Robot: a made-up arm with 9 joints. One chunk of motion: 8 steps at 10 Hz.
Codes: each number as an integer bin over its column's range. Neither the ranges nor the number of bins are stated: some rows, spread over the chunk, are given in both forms.
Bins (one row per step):
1: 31 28 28 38 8 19
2: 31 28 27 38 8 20
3: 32 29 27 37 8 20
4: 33 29 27 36 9 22
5: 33 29 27 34 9 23
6: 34 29 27 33 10 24
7: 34 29 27 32 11 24
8: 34 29 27 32 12 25
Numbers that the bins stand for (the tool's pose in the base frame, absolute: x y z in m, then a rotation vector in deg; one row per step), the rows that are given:
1: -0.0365 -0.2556 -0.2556 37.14 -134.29 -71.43
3: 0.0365 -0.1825 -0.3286 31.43 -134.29 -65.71
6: 0.1825 -0.1825 -0.3286 8.57 -122.86 -42.86
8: 0.1825 -0.1825 -0.3286 2.86 -111.43 -37.14
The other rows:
2: -0.0365 -0.2556 -0.3286 37.14 -134.29 -65.71
4: 0.1095 -0.1825 -0.3286 25.71 -128.57 -54.29
5: 0.1095 -0.1825 -0.3286 14.29 -128.57 -48.57
7: 0.1825 -0.1825 -0.3286 2.86 -117.14 -42.86

